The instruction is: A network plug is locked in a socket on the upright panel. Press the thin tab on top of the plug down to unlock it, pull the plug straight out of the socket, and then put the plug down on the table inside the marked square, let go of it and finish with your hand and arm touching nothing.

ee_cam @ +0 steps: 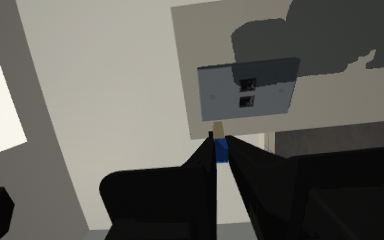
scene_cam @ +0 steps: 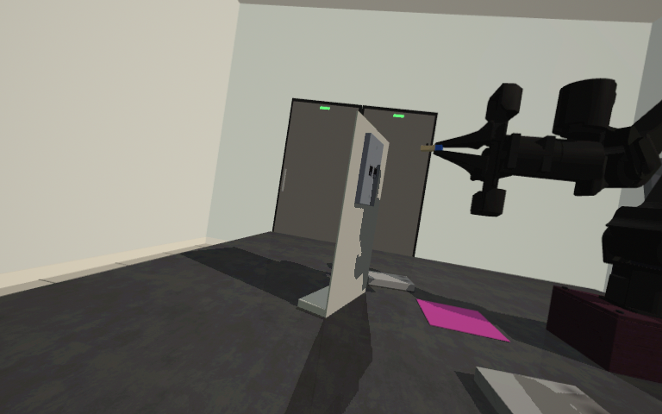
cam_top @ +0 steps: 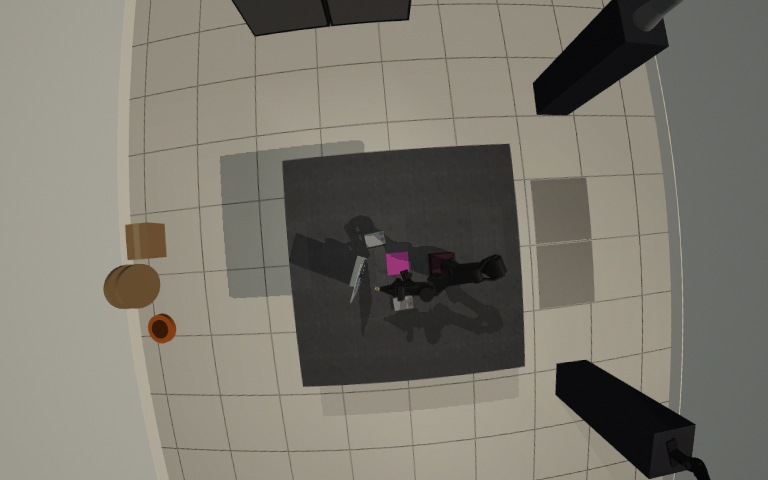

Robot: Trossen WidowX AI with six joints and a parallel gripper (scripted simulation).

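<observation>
Right now the marked square is 28 cm below my gripper tip, 10 cm behind it and 8 cm to the right of it. From my gripper tip the other things lie so: network plug (1 cm ahead); then upright panel (14 cm below, 11 cm ahead, 3 cm to the right).
</observation>
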